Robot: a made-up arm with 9 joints. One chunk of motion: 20 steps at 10 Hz.
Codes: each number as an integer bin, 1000 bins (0 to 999) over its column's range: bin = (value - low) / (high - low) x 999, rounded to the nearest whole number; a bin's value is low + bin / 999 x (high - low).
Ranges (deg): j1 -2..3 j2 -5..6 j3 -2..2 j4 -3..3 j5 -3..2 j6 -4..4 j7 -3..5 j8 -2..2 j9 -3..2
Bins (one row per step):
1: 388 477 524 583 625 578 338 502 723
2: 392 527 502 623 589 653 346 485 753
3: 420 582 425 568 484 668 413 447 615
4: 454 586 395 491 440 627 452 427 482
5: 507 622 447 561 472 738 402 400 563
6: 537 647 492 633 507 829 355 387 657
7: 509 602 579 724 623 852 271 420 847
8: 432 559 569 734 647 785 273 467 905
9: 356 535 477 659 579 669 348 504 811
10: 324 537 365 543 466 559 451 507 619
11: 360 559 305 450 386 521 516 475 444
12: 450 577 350 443 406 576 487 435 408
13: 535 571 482 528 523 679 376 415 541
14: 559 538 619 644 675 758 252 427 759
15: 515 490 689 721 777 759 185 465 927
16: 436 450 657 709 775 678 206 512 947
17: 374 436 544 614 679 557 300 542 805
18: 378 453 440 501 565 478 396 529 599
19: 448 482 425 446 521 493 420 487 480
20: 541 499 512 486 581 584 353 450 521
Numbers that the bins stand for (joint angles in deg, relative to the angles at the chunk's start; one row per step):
1: -0.06 0.25 0.10 0.50 0.13 0.63 -0.29 0.01 0.62
2: -0.04 0.80 0.01 0.74 -0.05 1.23 -0.23 -0.06 0.77
3: 0.10 1.41 -0.30 0.41 -0.58 1.35 0.31 -0.21 0.08
4: 0.27 1.45 -0.42 -0.05 -0.80 1.02 0.62 -0.29 -0.59
5: 0.54 1.85 -0.21 0.37 -0.64 1.91 0.22 -0.40 -0.18
6: 0.69 2.12 -0.03 0.80 -0.46 2.64 -0.16 -0.45 0.29
7: 0.55 1.63 0.32 1.35 0.12 2.82 -0.83 -0.32 1.24
8: 0.16 1.16 0.28 1.41 0.24 2.29 -0.81 -0.13 1.53
9: -0.22 0.89 -0.09 0.96 -0.10 1.36 -0.21 0.02 1.06
10: -0.38 0.91 -0.54 0.26 -0.67 0.48 0.61 0.03 0.10
11: -0.20 1.16 -0.78 -0.30 -1.07 0.17 1.13 -0.10 -0.78
12: 0.25 1.35 -0.60 -0.34 -0.97 0.61 0.90 -0.26 -0.96
13: 0.68 1.29 -0.07 0.17 -0.38 1.44 0.01 -0.34 -0.29
14: 0.80 0.92 0.48 0.87 0.38 2.07 -0.98 -0.29 0.80
15: 0.58 0.40 0.76 1.33 0.89 2.08 -1.52 -0.14 1.64
16: 0.18 -0.05 0.63 1.26 0.88 1.43 -1.35 0.05 1.74
17: -0.13 -0.20 0.18 0.69 0.40 0.46 -0.60 0.17 1.03
18: -0.11 -0.01 -0.24 0.01 -0.17 -0.17 0.17 0.12 0.00
19: 0.24 0.31 -0.30 -0.32 -0.39 -0.05 0.36 -0.05 -0.60
20: 0.71 0.49 0.05 -0.08 -0.09 0.68 -0.17 -0.20 -0.39

